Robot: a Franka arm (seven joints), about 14 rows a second.
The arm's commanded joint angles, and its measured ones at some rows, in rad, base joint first. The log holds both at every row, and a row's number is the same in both.
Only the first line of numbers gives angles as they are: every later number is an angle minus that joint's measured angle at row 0.
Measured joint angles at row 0:
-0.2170 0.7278 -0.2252 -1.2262 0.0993 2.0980 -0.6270
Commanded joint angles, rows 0 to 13:
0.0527 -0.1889 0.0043 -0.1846 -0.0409 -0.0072 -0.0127
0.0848 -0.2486 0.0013 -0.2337 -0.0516 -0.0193 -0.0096
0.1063 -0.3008 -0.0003 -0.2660 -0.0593 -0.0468 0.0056
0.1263 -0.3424 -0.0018 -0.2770 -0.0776 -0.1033 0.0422
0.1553 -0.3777 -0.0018 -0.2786 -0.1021 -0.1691 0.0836
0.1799 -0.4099 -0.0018 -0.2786 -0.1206 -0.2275 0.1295
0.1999 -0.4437 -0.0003 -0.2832 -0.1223 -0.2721 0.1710
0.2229 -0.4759 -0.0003 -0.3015 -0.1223 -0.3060 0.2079
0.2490 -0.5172 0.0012 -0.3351 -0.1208 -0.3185 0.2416
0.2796 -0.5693 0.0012 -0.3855 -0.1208 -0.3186 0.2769
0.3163 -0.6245 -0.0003 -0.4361 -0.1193 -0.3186 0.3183
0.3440 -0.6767 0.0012 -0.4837 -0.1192 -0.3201 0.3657
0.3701 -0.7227 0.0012 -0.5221 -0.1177 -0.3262 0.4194
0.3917 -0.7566 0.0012 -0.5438 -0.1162 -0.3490 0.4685
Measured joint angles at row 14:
0.3435 -0.6191 0.0054 -0.4066 -0.1009 -0.3413 0.3701
